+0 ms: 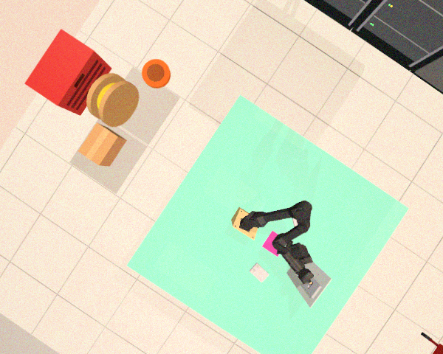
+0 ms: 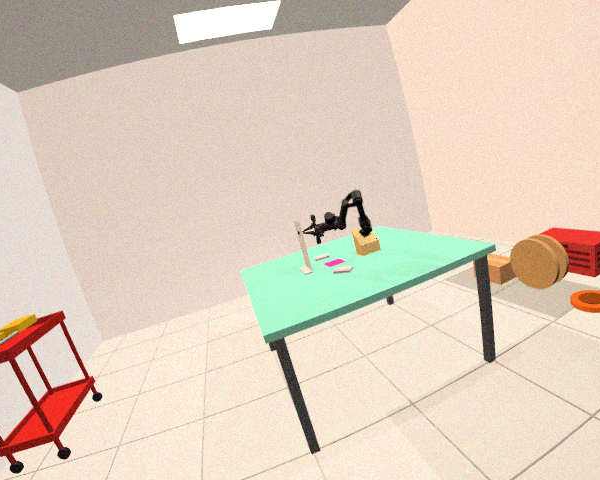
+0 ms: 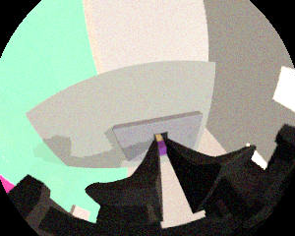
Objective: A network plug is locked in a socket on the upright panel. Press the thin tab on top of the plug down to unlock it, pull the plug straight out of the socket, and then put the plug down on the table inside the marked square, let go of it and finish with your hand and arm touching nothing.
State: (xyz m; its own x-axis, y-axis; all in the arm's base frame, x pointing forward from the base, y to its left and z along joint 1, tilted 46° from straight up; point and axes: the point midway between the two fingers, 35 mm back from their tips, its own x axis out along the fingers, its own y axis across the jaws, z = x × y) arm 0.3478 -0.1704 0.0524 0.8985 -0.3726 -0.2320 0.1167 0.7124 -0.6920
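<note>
The marked square lies 14 cm behind my gripper tip, 5 cm to the left of it and 25 cm below it. Round my gripper tip: upright panel 3 cm ahead, 1 cm to the right, 10 cm below.
</note>
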